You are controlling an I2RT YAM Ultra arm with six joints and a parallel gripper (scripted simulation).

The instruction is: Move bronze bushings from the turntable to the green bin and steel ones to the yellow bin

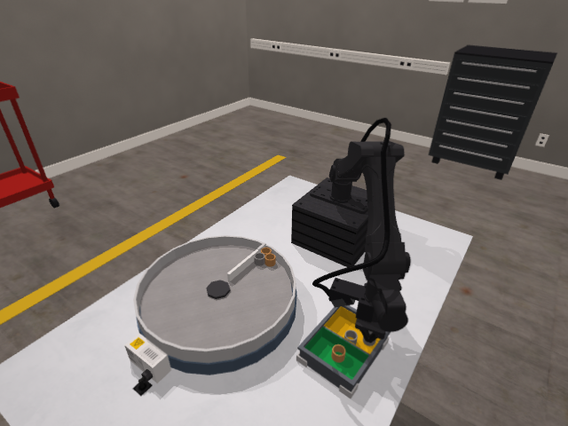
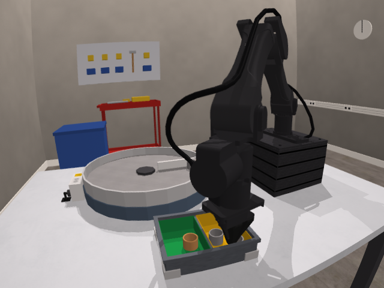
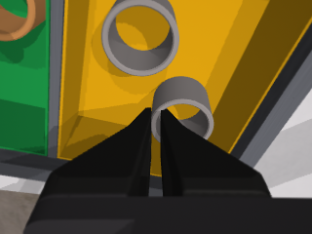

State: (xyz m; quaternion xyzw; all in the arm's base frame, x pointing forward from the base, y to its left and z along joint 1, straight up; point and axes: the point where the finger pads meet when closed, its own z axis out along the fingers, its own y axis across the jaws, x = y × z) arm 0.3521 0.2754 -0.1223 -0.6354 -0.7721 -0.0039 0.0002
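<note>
My gripper is now 40 mm to the left of the yellow bin and 20 mm above it. The rest, counted from my hand: dark grey tray: 40 mm ahead, 40 mm to the right, 10 mm below; then turntable: 110 mm ahead, 400 mm to the right, 20 mm above; then green bin: 90 mm ahead, 50 mm to the right, 20 mm below.
</note>
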